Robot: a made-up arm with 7 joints.
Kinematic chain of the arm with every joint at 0, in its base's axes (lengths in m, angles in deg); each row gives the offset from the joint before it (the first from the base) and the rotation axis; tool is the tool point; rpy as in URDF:
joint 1: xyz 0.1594 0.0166 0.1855 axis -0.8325 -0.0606 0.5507
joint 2: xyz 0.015 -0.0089 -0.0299 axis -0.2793 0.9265 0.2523
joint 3: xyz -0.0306 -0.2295 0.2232 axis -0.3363 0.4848 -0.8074
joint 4: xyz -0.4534 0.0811 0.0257 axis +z
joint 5: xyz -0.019 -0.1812 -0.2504 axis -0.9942 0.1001 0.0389
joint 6: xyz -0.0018 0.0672 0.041 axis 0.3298 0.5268 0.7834
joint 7: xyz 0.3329 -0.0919 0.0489 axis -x
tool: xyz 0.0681 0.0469 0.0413 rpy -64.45 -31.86 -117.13
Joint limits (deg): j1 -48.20..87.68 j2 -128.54..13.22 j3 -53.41..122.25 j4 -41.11..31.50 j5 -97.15..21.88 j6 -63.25..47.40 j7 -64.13..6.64
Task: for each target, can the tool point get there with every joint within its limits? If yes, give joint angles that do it. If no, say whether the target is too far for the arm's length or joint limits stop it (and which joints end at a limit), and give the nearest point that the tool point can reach.
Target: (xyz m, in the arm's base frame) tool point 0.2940 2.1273 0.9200
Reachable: no: too far | nearest point 0.2103 0.9393 0.3811 | short by 1.307 m
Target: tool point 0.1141 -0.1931 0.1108
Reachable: yes | joints 41.04 -84.14 23.13 3.59 -24.75 34.87 -30.21
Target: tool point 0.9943 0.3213 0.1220
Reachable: no: joint limits stop it (at a limit: joint 1, joint 2, joint 4, joint 5, joint 6, joint 7) | nearest point 1.1405 0.2065 0.2437 | short by 0.222 m
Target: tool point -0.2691 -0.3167 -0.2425
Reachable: yes | joints -28.07 -37.86 -8.53 -27.63 -57.95 1.91 -21.77
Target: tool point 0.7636 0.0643 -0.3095
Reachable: no: joint limits stop it (at a limit: joint 2, joint 5, joint 7) | nearest point 0.6195 0.0659 -0.5247 | short by 0.259 m
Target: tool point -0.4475 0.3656 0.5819
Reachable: yes | joints -16.30 -35.11 96.27 -31.08 -54.01 -47.32 -54.74
